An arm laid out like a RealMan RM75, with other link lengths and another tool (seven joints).
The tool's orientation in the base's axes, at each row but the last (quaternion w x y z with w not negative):
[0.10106, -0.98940, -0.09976, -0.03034]
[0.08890, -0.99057, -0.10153, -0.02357]
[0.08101, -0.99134, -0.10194, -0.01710]
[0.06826, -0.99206, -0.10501, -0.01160]
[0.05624, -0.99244, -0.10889, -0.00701]
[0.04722, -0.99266, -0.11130, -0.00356]
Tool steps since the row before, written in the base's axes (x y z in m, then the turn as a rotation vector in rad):
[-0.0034, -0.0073, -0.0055, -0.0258, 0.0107, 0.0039]
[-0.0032, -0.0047, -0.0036, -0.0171, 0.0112, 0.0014]
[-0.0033, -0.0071, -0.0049, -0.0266, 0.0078, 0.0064]
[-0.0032, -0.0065, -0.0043, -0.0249, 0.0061, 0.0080]
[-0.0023, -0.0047, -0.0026, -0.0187, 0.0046, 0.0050]
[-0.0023, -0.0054, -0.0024, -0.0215, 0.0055, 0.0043]
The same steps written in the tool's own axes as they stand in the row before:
[-0.0052, 0.0074, 0.0037, -0.0229, -0.0163, -0.0026]
[-0.0043, 0.0045, 0.0026, -0.0144, -0.0145, 0.0002]
[-0.0049, 0.0070, 0.0036, -0.0242, -0.0140, -0.0055]
[-0.0046, 0.0062, 0.0033, -0.0228, -0.0122, -0.0073]
[-0.0033, 0.0043, 0.0020, -0.0171, -0.0091, -0.0045]
[-0.0035, 0.0050, 0.0019, -0.0197, -0.0105, -0.0037]

